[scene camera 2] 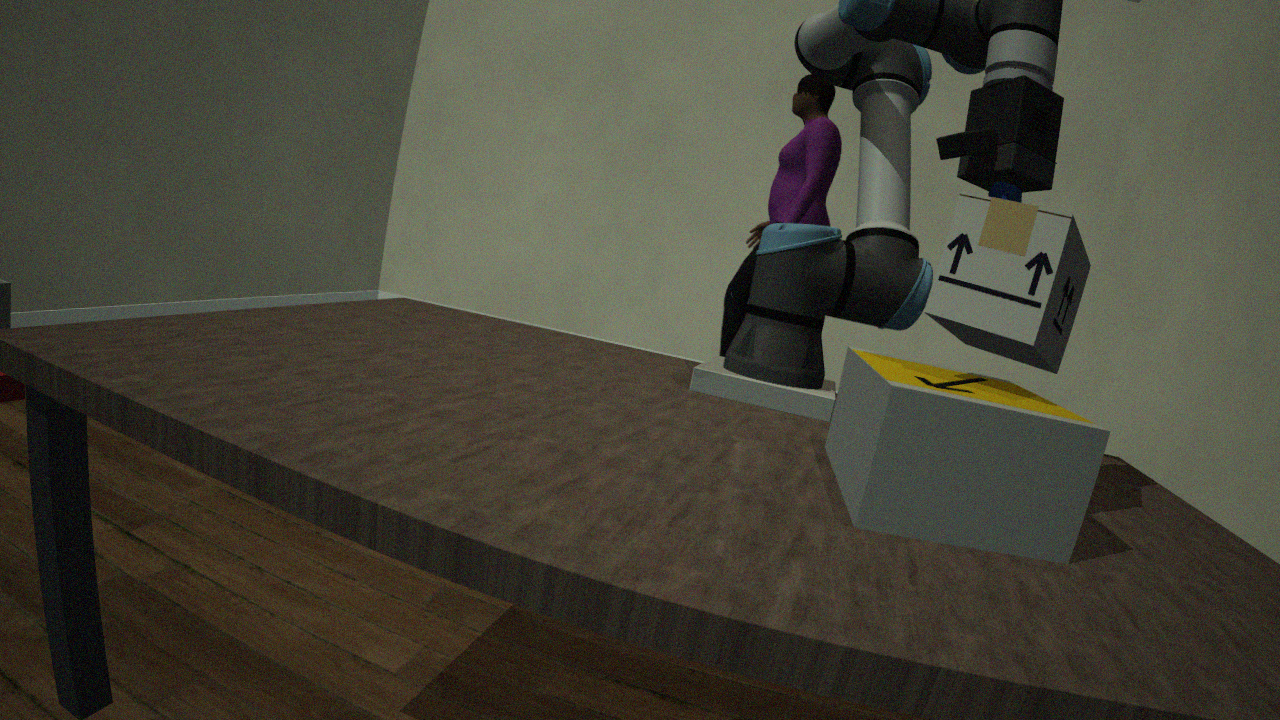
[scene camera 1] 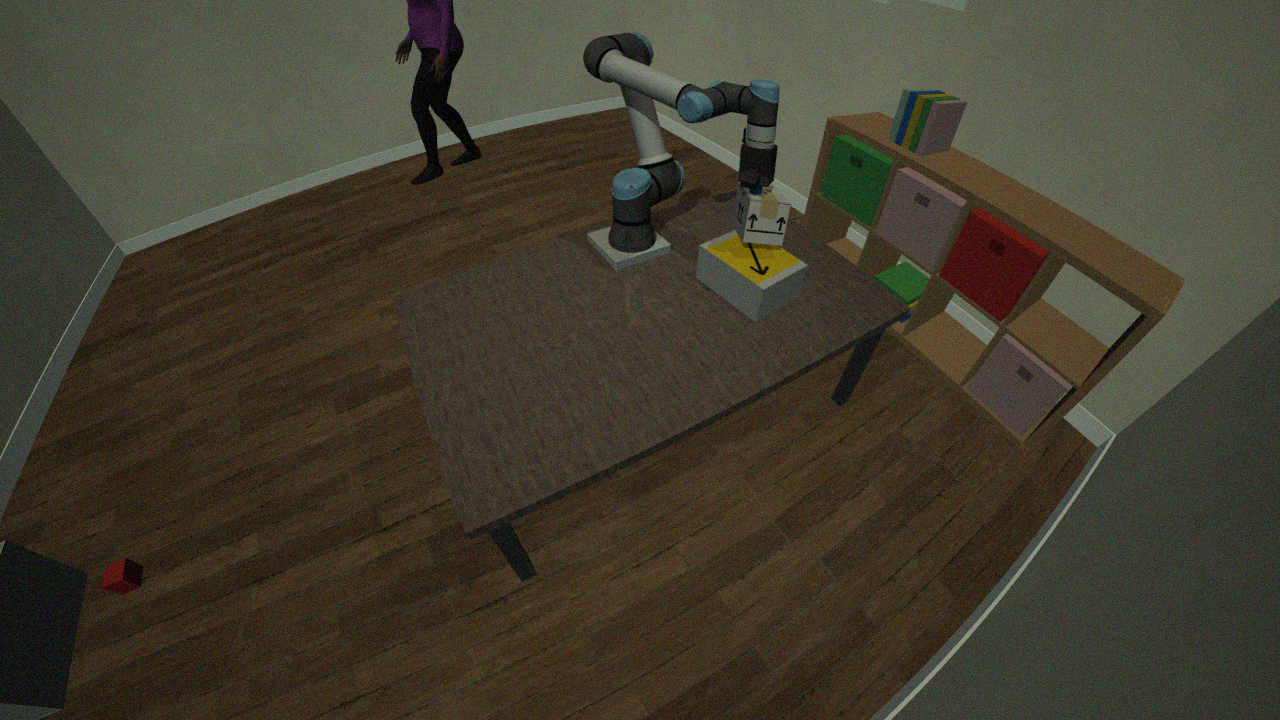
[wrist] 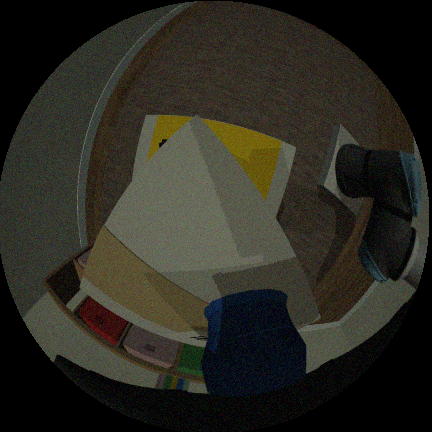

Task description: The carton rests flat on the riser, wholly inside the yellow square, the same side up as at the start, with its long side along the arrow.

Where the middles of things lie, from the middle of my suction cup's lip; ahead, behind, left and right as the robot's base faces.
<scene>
My suction cup is now 10 mm short of the carton [scene camera 2: 1011, 276], 30 mm to the right of it and 80 mm above it. Also, from my suction cup: riser [scene camera 1: 757, 279]: 50 mm ahead, 20 mm to the right, 240 mm below.
</scene>
